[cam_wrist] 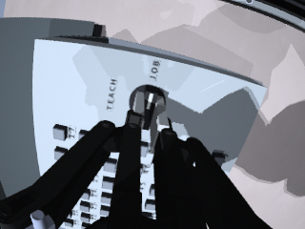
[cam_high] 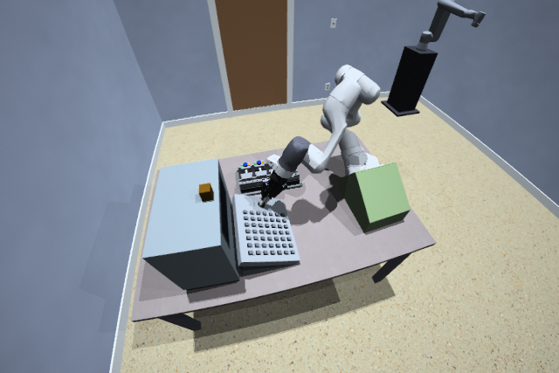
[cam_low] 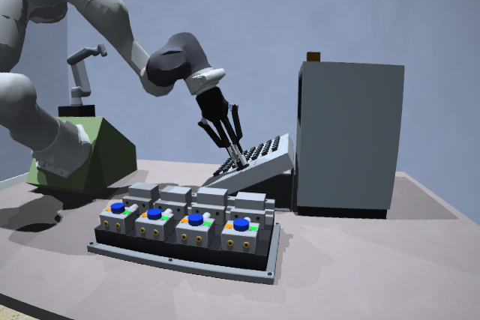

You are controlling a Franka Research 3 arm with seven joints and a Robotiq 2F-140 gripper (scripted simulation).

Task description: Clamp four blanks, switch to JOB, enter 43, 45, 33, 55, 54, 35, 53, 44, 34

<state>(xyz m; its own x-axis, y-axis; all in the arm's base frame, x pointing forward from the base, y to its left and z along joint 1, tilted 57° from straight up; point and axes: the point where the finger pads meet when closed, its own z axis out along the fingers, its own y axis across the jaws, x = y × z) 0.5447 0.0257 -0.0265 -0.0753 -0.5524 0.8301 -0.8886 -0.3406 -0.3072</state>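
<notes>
Now: the selector knob 10 mm ahead of my hand, 10 mm to the right of it and 20 mm below it. Round my hand: keypad 40 mm ahead, 110 mm to the left, 70 mm below; key 10 mm behind, 130 mm to the left, 50 mm below.
</notes>
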